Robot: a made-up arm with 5 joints. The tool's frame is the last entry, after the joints.
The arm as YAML. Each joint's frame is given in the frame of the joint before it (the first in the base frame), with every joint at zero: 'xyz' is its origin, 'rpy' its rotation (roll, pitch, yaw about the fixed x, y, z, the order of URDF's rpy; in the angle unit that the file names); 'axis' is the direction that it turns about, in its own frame. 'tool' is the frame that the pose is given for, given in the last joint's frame.
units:
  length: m
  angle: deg
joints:
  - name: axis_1
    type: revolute
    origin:
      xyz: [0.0, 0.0, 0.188]
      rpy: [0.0, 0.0, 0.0]
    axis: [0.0, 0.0, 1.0]
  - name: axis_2
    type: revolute
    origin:
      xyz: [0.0, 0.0, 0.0]
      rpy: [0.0, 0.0, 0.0]
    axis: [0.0, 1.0, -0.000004]
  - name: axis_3
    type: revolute
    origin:
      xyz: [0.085, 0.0, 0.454]
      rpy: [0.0, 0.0, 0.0]
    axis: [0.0, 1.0, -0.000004]
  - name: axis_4
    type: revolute
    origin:
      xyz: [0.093, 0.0, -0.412]
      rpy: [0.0, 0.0, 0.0]
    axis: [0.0, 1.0, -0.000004]
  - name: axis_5
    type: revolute
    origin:
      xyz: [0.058, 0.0, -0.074]
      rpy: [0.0, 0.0, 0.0]
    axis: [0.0, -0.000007, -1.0]
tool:
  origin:
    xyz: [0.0, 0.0, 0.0]
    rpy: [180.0, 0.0, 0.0]
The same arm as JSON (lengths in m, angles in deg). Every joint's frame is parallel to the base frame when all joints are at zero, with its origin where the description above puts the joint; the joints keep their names.
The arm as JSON. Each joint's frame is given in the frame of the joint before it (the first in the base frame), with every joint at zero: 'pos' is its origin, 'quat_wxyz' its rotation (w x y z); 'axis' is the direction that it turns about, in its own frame. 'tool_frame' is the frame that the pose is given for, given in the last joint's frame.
{"length_unit": "m", "angle_unit": "deg", "joints": [{"joint": "axis_1", "pos": [0.0, 0.0, 0.188], "quat_wxyz": [1.0, 0.0, 0.0, 0.0], "axis": "+z"}, {"joint": "axis_2", "pos": [0.0, 0.0, 0.0], "quat_wxyz": [1.0, 0.0, 0.0, 0.0], "axis": "+y"}, {"joint": "axis_3", "pos": [0.085, 0.0, 0.454], "quat_wxyz": [1.0, 0.0, 0.0, 0.0], "axis": "+y"}, {"joint": "axis_4", "pos": [0.093, 0.0, -0.412], "quat_wxyz": [1.0, 0.0, 0.0, 0.0], "axis": "+y"}, {"joint": "axis_5", "pos": [0.058, 0.0, -0.074], "quat_wxyz": [1.0, 0.0, 0.0, 0.0], "axis": "-z"}], "tool_frame": {"pos": [0.0, 0.0, 0.0], "quat_wxyz": [0.0, 1.0, 0.0, 0.0]}}
